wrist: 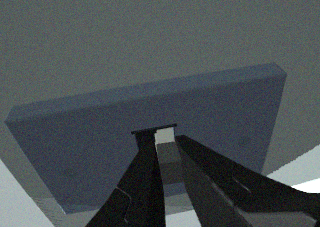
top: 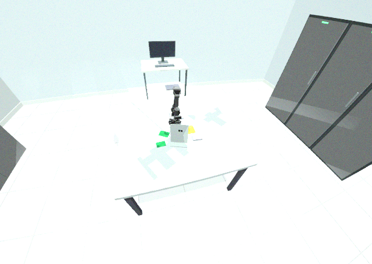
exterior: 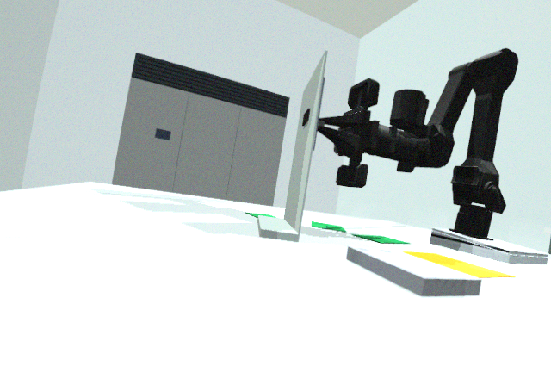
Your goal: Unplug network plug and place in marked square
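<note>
My gripper tip is 17 cm past the orange marked square, 12 cm to the right of it and 18 cm above it. The rest, counted from my gripper tip: flat grey slab 5 cm behind, 20 cm to the left, 18 cm below; then upright grey panel 3 cm ahead, 7 cm below; then network plug right at my gripper tip.
</note>
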